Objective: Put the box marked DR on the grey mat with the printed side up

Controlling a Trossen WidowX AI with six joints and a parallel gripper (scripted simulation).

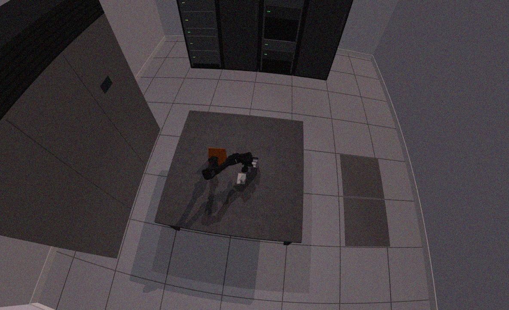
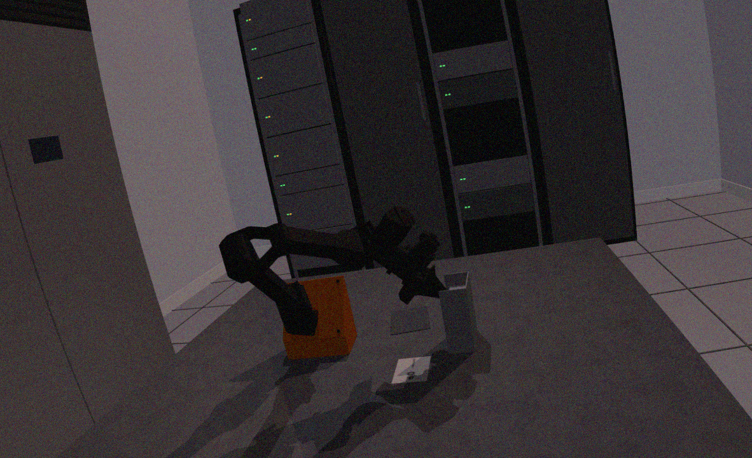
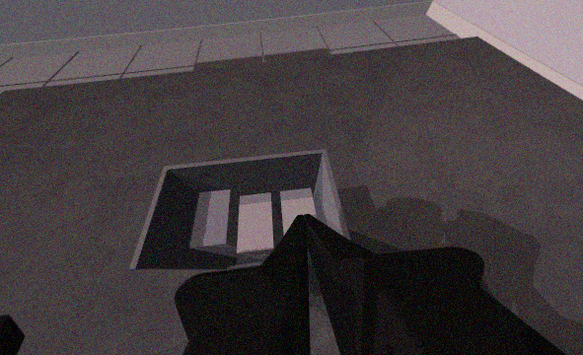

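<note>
The white box is 1 cm to the left of my gripper tip and 6 cm below it. Also, from my gripper tip: grey mat: 15 cm behind, 18 cm to the left, 12 cm below.
</note>
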